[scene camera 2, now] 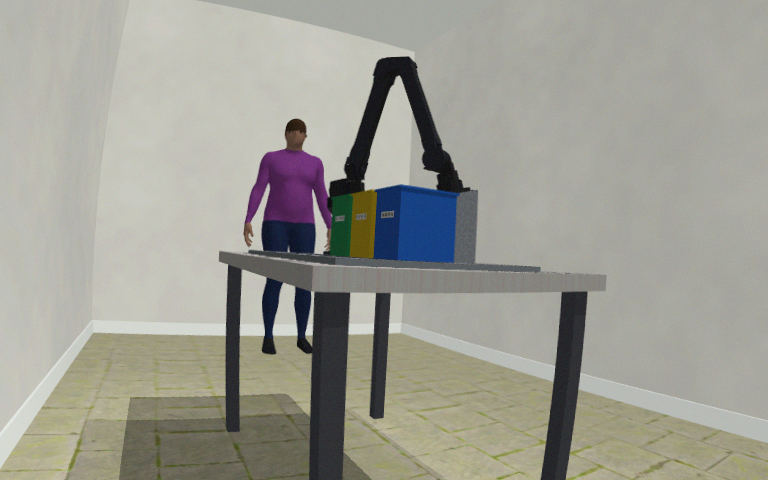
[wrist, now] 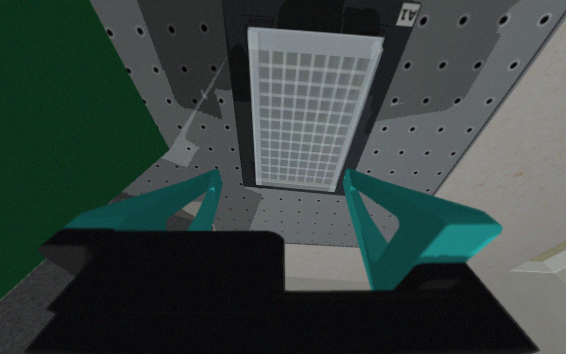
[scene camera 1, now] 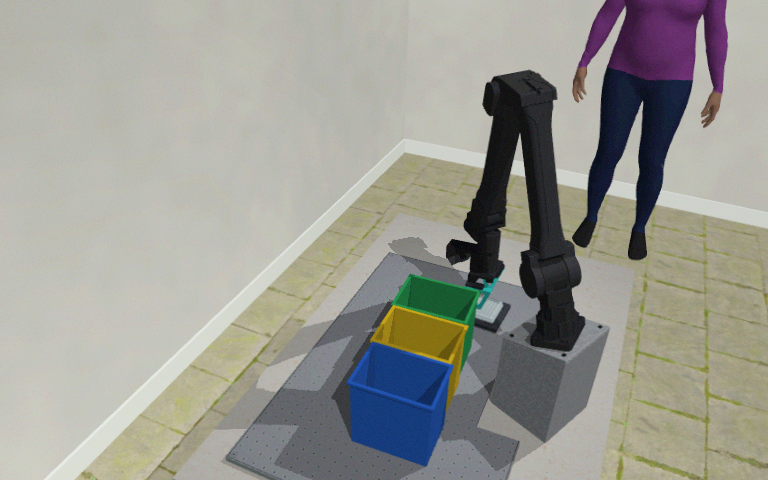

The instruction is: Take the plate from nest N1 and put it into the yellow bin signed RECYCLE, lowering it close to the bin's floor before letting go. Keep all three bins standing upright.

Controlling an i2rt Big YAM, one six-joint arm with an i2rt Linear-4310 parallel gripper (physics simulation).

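Where they show: gripper, fingertip midpoint: [wrist: 282, 176] [scene camera 1: 483, 299]; arm's base, origin of the base link: [scene camera 1: 558, 333].
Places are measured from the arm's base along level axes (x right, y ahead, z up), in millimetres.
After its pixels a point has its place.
A pale, clear plate [scene camera 1: 490, 310] {y 222, x 227, z -190 mm} [wrist: 310, 110] {y 285, x 236, z -189 mm} with a grid of wells lies flat in a dark nest [scene camera 1: 492, 326] {y 197, x 183, z -203 mm} [wrist: 241, 135] {y 251, x 178, z -203 mm}. A corner tag reading A1 shows in the wrist view; no N1 sign is readable. My gripper [scene camera 1: 483, 300] {y 244, x 221, z -158 mm} [wrist: 282, 176] {y 244, x 221, z -158 mm} is open and empty, its teal fingers above the plate's near end, one toward each long side. Its height above the plate is hard to tell. In scene camera 2 the bins hide the fingers. The yellow bin [scene camera 1: 421, 333] {y 290, x -56, z -89 mm} [scene camera 2: 362, 237] {y 351, x -138, z -160 mm} stands upright between the other two; its small sign is unreadable.
The green bin [scene camera 1: 438, 300] {y 311, x 74, z -89 mm} [scene camera 2: 340, 237] {y 374, x -6, z -160 mm} [wrist: 60, 125] {y 273, x 82, z -146 mm} stands upright close to the nest and left of my fingers in the wrist view. The blue bin [scene camera 1: 390, 418] {y 233, x -299, z -103 mm} [scene camera 2: 427, 226] {y 239, x -300, z -128 mm} stands upright beyond the yellow one. A grey pedestal [scene camera 1: 526, 379] {y 32, x -69, z -91 mm} [scene camera 2: 467, 226] {y -13, x -84, z -101 mm} carries the arm. A person [scene camera 1: 651, 113] [scene camera 2: 294, 186] stands behind.
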